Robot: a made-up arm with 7 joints.
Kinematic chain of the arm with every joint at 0, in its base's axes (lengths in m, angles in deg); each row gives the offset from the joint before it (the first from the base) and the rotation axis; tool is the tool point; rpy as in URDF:
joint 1: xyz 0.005 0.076 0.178 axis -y
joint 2: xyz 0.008 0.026 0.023 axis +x
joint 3: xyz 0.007 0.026 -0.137 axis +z
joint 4: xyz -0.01 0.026 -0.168 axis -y
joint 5: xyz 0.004 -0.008 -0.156 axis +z
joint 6: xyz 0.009 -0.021 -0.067 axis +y
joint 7: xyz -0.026 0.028 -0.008 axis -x
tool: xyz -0.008 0.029 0 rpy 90 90 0
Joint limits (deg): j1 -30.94..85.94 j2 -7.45..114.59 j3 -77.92..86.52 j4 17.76..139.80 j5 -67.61..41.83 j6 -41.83..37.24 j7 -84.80..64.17
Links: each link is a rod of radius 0.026 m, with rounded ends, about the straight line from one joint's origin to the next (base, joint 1, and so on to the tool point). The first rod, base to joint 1, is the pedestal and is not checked.
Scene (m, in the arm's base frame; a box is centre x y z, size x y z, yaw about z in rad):
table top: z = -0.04
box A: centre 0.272 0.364 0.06 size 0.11 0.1 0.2 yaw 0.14
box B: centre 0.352 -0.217 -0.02 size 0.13 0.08 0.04 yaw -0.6
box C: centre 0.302 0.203 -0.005 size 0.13 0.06 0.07 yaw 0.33
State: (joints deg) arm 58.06 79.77 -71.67 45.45 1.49 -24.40 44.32
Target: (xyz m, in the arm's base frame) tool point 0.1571 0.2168 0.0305
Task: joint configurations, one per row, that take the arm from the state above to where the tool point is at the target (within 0.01 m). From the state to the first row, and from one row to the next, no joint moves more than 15 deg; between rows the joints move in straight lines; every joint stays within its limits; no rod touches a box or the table.
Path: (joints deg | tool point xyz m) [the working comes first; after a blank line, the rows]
Joints at the target: 17.14 76.50 -77.92 121.03 -6.40 -37.42 51.97
Straight joint move there: touches box A.

1: 52.10 88.48 -73.23 58.42 -9.86 -28.76 40.68 | 0.2022 0.5391 0.1801
2: 46.14 97.18 -74.80 71.40 -21.22 -33.12 37.04 | 0.1804 0.5031 0.1827
3: 40.19 105.88 -76.36 84.37 -32.57 -37.47 33.40 | 0.1561 0.4602 0.1844
4: 34.23 114.59 -77.92 97.34 -43.92 -41.83 29.76 | 0.1293 0.4120 0.1871
5: 36.23 104.83 -77.92 109.74 -38.62 -41.83 22.42 | 0.1554 0.3394 0.1557
6: 38.24 95.06 -77.92 122.14 -33.31 -41.83 15.07 | 0.1625 0.2680 0.1492
7: 31.21 88.88 -77.92 121.77 -24.34 -40.36 27.37 | 0.1699 0.2537 0.1100
8: 24.17 82.69 -77.92 121.40 -15.37 -38.89 39.67 | 0.1682 0.2366 0.0696
9: 17.14 76.50 -77.92 121.03 -6.40 -37.42 51.97 | 0.1571 0.2168 0.0305

